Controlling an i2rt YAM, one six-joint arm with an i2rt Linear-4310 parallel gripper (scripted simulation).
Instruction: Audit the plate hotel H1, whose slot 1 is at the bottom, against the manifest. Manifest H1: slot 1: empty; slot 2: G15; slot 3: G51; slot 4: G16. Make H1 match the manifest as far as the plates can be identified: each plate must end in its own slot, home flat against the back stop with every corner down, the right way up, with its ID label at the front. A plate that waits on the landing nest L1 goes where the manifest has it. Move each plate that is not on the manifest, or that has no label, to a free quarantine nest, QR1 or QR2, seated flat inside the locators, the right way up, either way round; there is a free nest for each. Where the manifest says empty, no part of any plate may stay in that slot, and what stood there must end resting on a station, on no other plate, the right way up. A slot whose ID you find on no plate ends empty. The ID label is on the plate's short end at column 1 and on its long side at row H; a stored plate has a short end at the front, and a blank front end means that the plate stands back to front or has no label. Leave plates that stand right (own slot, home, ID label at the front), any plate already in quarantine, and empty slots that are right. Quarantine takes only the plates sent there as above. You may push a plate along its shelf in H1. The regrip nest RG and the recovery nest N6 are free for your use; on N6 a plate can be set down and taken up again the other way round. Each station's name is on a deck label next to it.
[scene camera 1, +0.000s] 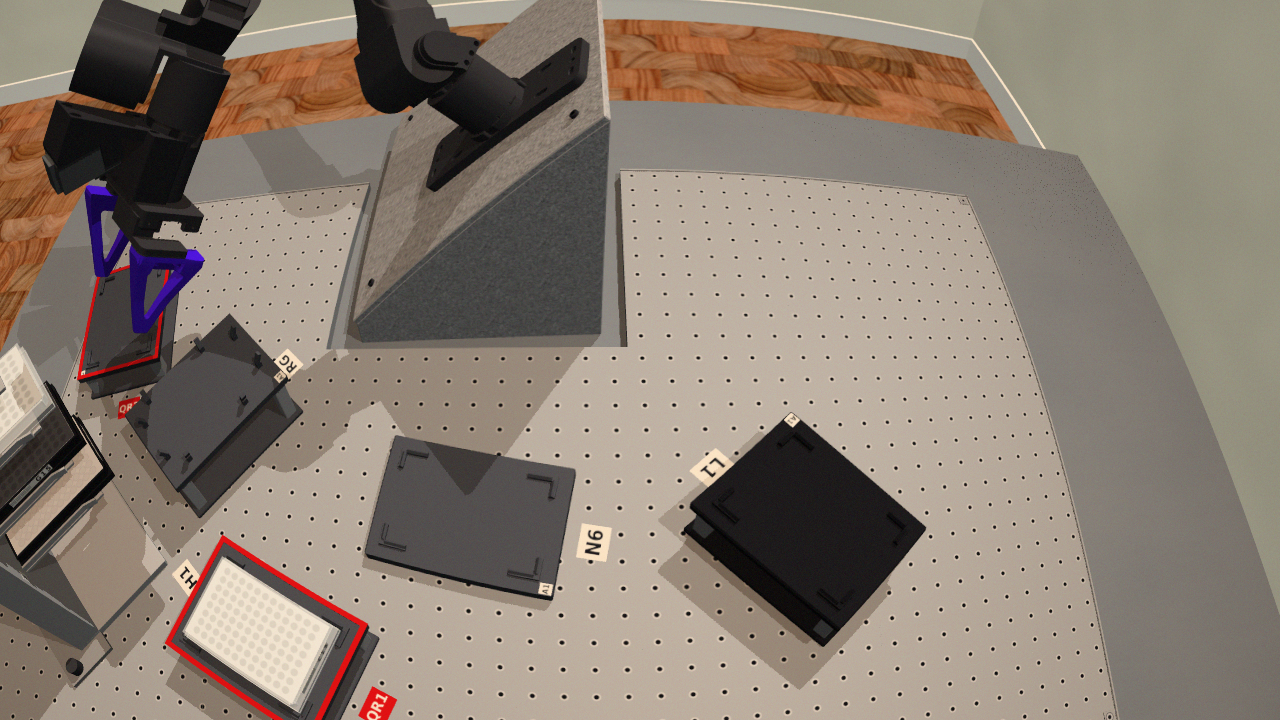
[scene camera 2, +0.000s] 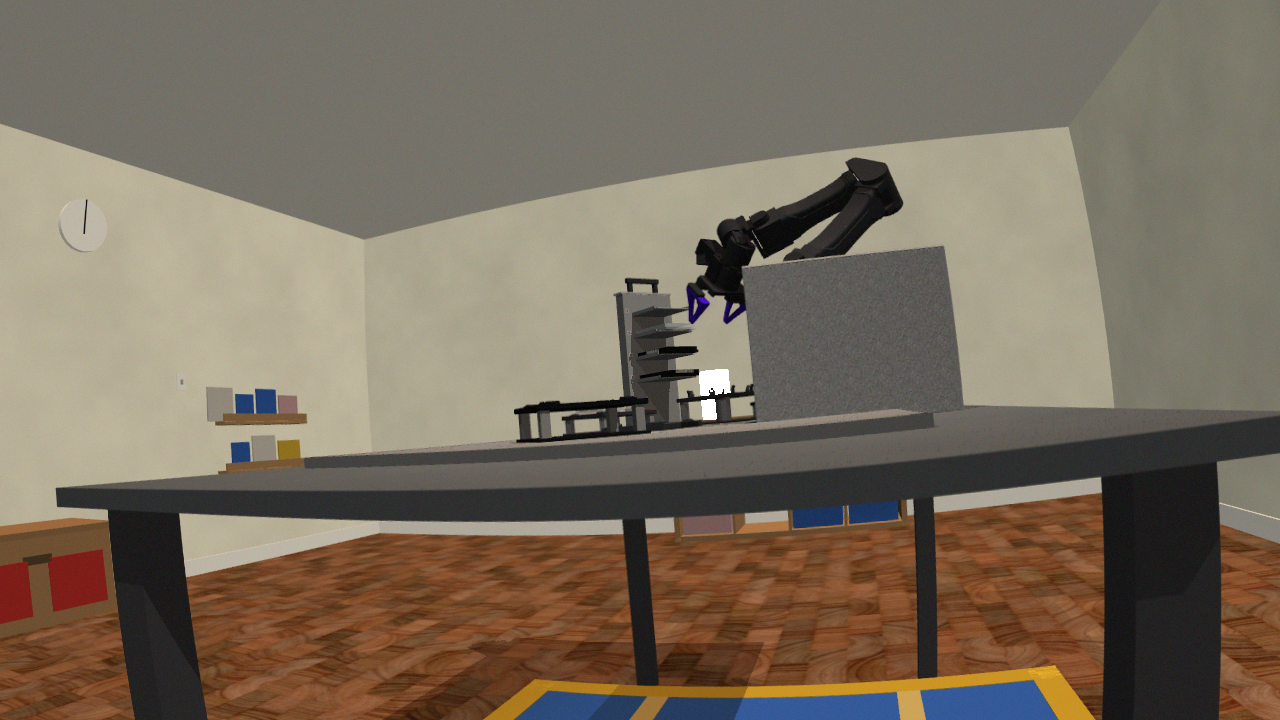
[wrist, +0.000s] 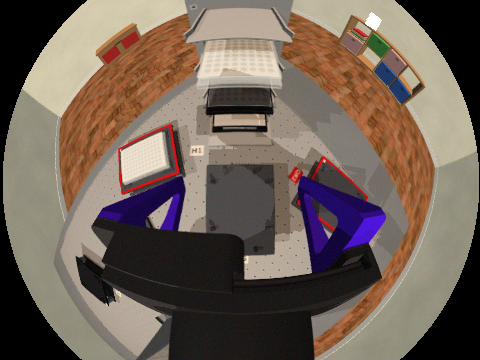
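My gripper: visible, scene camera 2 and the wrist view included. Landing nest L1, visible. Recovery nest N6, visible. Regrip nest RG, likewise. Quarantine nest QR2, likewise.
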